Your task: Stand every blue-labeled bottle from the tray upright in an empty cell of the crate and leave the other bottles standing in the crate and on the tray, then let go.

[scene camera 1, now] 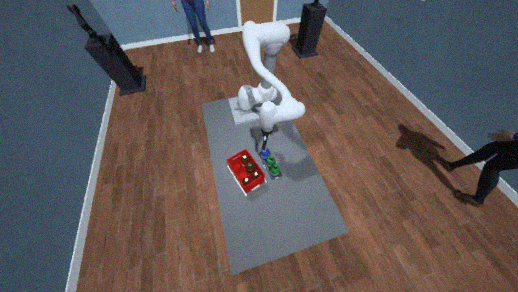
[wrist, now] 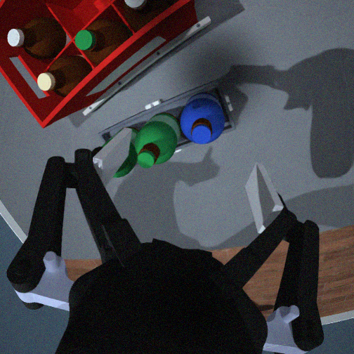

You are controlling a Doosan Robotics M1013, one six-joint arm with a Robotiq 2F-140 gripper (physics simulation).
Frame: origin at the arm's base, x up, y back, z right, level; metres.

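Seen in the pictures: arm's base, link origin: [scene camera 1: 246, 107].
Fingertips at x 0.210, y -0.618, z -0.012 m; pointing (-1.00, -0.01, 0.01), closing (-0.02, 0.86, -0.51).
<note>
Pixels of each thing's top centre, then the offset from my fingertips to it. Level surfaces: height alone.
- blue-labeled bottle, top centre: [scene camera 1: 265, 148] dx -0.082, dy +0.007, dz -0.005 m
- red crate, top centre: [scene camera 1: 245, 166] dx -0.067, dy -0.114, dz +0.206 m
- grey mat, surface height: dx -0.242 m
A blue-labeled bottle [scene camera 1: 265, 154] [wrist: 202, 119] stands upright at one end of the tray [wrist: 227, 125]. Two green-labeled bottles stand beside it in a row; the middle one [scene camera 1: 271, 160] [wrist: 157, 140] shows well, and the end one [scene camera 1: 274, 170] [wrist: 126, 162] is partly hidden by a finger in the wrist view. The red crate [scene camera 1: 236, 175] [wrist: 75, 97] holds several brown bottles with white, green and cream caps, and at least one cell without a bottle. My gripper [scene camera 1: 264, 148] [wrist: 190, 158] is open and empty, above the tray near the blue-labeled bottle.
The crate stands close along one side of the tray on a grey mat [scene camera 1: 295, 220]. The robot's base plate [scene camera 1: 242, 116] is behind them. Dark pedestals [scene camera 1: 116, 65] [scene camera 1: 310, 30] and two people [scene camera 1: 196, 20] [scene camera 1: 490, 165] stand farther off.
</note>
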